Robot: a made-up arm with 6 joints. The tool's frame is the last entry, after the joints.
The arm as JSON. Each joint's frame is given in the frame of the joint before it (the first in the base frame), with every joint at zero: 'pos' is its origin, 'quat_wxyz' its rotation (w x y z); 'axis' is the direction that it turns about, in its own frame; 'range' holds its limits. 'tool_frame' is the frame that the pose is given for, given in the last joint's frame.
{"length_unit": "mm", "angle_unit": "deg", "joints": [
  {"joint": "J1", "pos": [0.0, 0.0, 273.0], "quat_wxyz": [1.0, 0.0, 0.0, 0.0], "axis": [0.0, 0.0, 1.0], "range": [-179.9, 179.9]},
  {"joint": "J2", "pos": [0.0, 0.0, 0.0], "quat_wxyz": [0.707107, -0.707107, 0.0, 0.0], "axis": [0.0, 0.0, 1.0], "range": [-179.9, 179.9]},
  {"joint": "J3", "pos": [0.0, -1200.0, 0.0], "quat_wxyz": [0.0, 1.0, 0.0, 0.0], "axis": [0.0, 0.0, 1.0], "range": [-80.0, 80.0]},
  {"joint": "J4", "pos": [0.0, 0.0, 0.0], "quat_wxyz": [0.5, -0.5, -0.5, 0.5], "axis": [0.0, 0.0, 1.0], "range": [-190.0, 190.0]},
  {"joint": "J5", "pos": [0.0, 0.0, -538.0], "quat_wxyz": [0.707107, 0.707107, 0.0, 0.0], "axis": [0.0, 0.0, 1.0], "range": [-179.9, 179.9]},
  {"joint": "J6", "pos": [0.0, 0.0, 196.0], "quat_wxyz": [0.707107, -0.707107, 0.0, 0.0], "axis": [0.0, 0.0, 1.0], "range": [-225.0, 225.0]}
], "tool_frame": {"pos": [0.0, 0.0, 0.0], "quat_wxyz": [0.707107, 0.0, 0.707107, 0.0]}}
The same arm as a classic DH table. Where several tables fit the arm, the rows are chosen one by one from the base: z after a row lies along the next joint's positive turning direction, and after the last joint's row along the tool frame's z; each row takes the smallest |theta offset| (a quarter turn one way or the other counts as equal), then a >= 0, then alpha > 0; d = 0 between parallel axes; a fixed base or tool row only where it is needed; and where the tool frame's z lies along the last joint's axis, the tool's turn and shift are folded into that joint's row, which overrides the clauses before.
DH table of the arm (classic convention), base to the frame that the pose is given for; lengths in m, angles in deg. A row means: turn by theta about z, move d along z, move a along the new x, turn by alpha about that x. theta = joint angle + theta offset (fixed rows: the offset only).
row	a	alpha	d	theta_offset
J1	0	-90	0.273	0
J2	1.2	180	0	-90
J3	0	-90	0	0
J4	0	90	-0.538	0
J5	0	-90	0.196	0
J6	0	90	0	90
tool (fixed)	0	0	0	-90
Joint limits (deg, base to tool): -179.9..179.9 -179.9..179.9 -80..80 -190..190 -179.9..179.9 -225..225

